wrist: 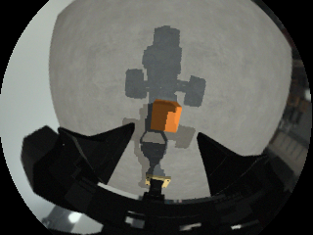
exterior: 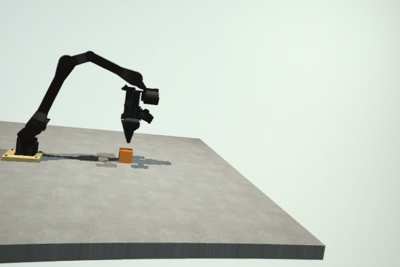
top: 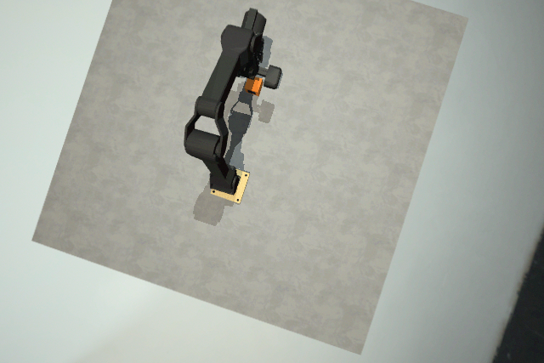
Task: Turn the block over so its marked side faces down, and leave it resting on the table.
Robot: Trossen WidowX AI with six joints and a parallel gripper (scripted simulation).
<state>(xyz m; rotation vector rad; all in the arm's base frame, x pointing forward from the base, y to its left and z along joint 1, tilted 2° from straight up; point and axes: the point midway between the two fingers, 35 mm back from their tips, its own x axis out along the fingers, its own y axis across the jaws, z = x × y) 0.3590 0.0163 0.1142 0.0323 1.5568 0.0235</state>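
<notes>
The orange block lies 6 cm below my gripper tip and 1 cm behind it.
</notes>
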